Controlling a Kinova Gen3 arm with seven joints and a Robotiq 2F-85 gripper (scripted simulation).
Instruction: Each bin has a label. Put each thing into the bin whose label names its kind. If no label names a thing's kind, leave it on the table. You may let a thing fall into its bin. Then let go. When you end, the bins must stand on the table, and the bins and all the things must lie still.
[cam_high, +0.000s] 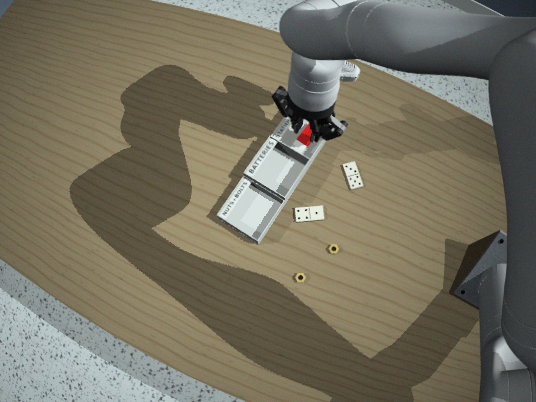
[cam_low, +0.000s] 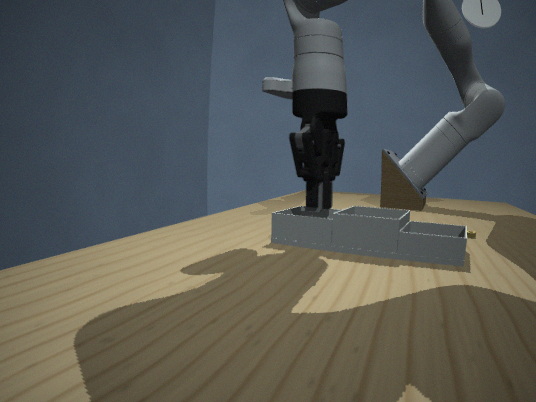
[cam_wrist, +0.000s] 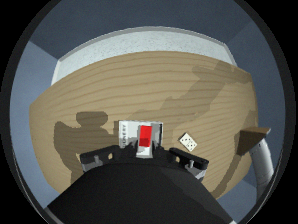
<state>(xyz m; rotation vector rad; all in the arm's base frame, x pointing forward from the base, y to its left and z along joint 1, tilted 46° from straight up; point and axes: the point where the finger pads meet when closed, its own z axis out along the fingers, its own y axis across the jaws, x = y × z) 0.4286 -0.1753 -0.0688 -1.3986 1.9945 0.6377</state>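
Right now the white eraser is 50 mm below my hand.
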